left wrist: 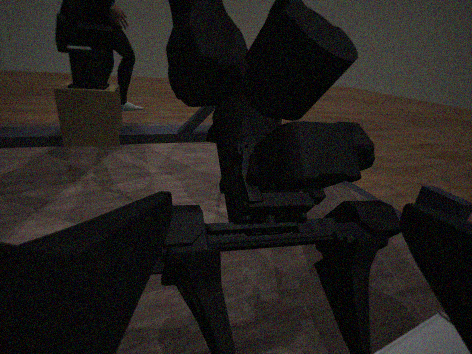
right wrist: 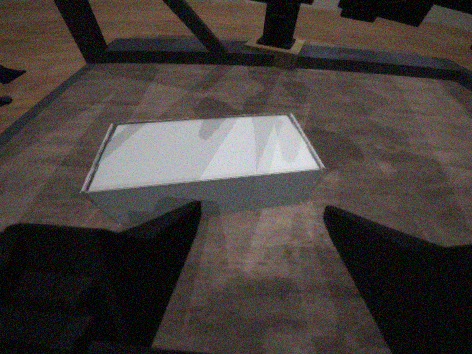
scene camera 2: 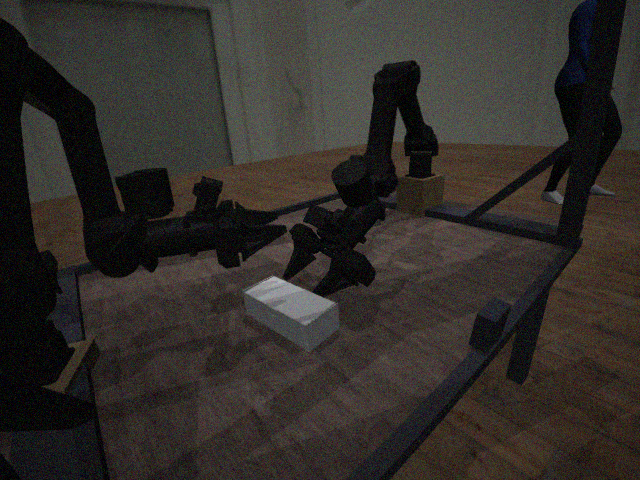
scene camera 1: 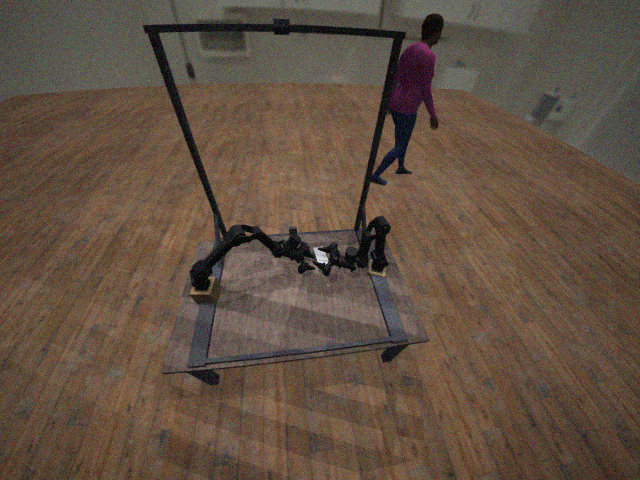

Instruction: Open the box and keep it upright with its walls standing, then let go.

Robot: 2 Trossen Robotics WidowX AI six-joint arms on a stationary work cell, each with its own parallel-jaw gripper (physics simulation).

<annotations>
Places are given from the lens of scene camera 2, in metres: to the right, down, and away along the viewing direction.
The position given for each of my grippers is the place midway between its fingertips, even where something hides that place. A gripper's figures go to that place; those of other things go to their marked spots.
my left gripper (scene camera 2: pixel 281 221): -0.06, -0.03, 0.50
my right gripper (scene camera 2: pixel 296 289): -0.04, 0.08, 0.52
</annotations>
